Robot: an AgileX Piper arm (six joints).
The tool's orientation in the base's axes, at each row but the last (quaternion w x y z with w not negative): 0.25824 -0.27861 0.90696 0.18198; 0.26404 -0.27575 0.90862 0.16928; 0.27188 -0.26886 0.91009 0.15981; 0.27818 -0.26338 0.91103 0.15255
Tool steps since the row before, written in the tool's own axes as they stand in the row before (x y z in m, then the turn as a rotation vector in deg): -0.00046 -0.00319 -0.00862 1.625 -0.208 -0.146; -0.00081 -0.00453 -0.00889 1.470 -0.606 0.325; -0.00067 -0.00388 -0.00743 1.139 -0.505 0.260; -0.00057 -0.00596 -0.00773 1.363 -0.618 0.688
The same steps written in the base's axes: -0.00092 -0.00638 0.00657 -1.085 -0.900 -0.848; -0.00019 -0.00728 0.00687 -0.558 -0.937 -1.202; -0.00033 -0.00610 0.00578 -0.409 -0.751 -0.943; 0.00047 -0.00791 0.00573 -0.320 -0.750 -1.431
